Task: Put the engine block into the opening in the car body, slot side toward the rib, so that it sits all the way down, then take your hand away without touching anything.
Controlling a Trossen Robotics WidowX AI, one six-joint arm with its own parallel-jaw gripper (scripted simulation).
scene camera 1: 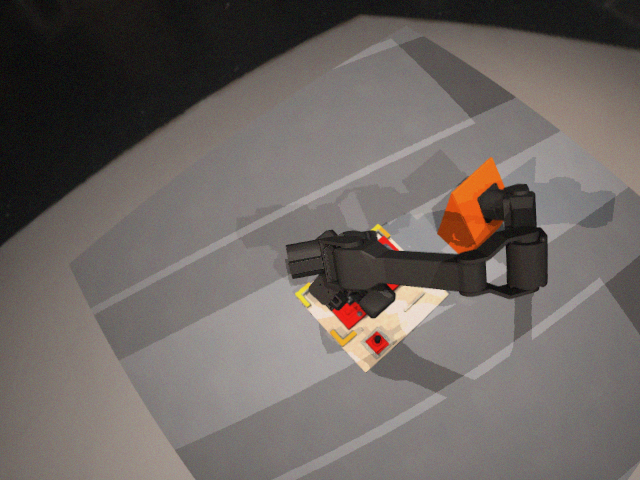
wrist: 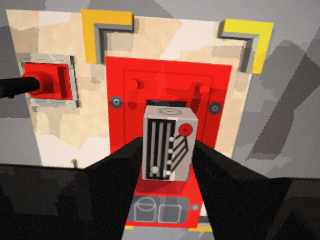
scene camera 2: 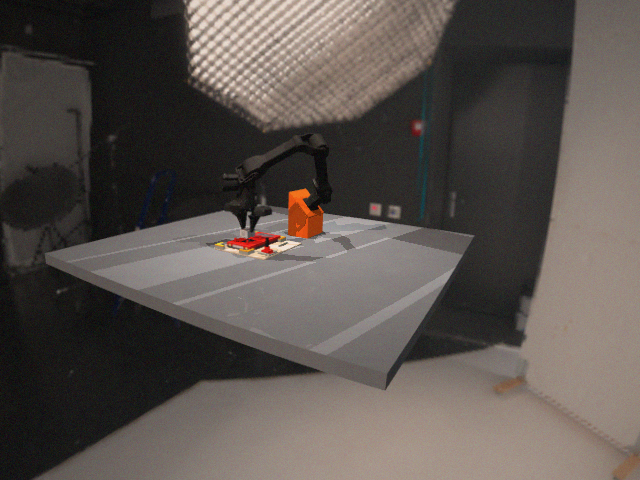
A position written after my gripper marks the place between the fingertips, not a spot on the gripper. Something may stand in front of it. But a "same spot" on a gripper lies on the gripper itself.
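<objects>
Gripper, mine: visible in scene camera 1, in the wrist view, in scene camera 2 (247,231). My gripper (scene camera 1: 357,296), (wrist: 35,201): same spot.
</objects>
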